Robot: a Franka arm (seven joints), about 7 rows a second.
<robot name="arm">
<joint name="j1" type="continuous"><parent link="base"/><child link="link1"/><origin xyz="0 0 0.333" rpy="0 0 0"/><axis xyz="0 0 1"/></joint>
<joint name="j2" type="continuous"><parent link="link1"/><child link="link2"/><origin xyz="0 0 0" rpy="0 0 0"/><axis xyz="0 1 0"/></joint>
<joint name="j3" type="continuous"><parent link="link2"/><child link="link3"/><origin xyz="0 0 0.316" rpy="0 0 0"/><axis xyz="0 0 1"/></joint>
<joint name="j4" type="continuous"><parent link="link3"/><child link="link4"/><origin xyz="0.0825 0 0" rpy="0 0 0"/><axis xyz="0 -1 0"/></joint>
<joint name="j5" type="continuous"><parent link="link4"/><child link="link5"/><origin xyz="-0.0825 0 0.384" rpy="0 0 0"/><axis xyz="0 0 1"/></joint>
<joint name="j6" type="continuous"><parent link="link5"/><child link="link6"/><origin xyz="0 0 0" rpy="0 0 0"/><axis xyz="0 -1 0"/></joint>
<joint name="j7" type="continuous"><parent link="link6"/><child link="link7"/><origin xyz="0.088 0 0" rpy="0 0 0"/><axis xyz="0 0 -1"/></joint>
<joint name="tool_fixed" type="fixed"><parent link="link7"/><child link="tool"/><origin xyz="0 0 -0.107" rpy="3.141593 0 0"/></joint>
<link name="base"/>
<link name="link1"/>
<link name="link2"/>
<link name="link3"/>
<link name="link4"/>
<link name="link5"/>
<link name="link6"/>
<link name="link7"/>
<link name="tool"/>
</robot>
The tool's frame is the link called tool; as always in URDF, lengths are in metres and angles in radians. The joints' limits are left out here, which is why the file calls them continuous.
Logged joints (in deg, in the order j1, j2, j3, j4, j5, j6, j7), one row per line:
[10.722, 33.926, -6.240, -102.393, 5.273, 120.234, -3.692]
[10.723, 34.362, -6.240, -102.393, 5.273, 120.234, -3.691]
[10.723, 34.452, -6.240, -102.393, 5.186, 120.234, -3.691]
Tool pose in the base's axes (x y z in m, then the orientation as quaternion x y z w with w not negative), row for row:
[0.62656, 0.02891, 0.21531, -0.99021, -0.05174, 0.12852, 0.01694]
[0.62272, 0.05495, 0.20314, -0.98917, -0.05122, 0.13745, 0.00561]
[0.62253, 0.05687, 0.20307, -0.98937, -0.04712, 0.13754, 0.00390]
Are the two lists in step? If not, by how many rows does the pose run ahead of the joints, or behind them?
The pose runs 2 rows behind the joints: the pose in row i belongs to the joints in row i - 2.
